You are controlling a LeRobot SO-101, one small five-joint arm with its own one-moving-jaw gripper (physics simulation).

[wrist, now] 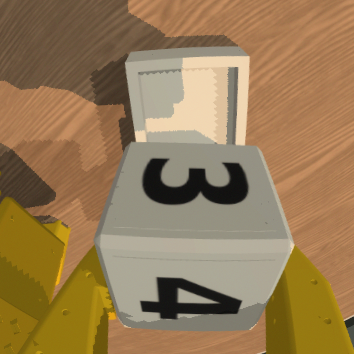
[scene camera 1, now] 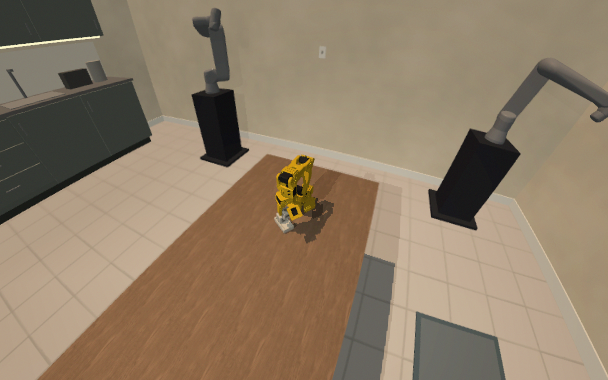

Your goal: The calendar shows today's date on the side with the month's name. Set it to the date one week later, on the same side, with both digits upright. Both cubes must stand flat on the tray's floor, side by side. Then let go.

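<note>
A pale grey cube (wrist: 192, 245) is held between the yellow jaws of my gripper (wrist: 192, 300) (scene camera 1: 285, 213). A black 3 on its upper face and a black 4 on the face nearer the camera both appear turned sideways in the wrist view. The jaws press on its left and right sides. The pale tray (wrist: 240, 105) (scene camera 1: 286, 229) lies on the wood beyond the cube, which hides the tray's near part. The visible far part of the tray's recess shows bare floor. The second cube cannot be made out. The month's name does not show.
The brown wooden surface (scene camera 1: 240, 280) (wrist: 310, 120) surrounds the tray. Shadows of the arm fall on it. Two grey arms (scene camera 1: 220, 52) (scene camera 1: 525, 90) stand on black pedestals behind, at left and right. A dark cabinet (scene camera 1: 75, 130) stands at the far left.
</note>
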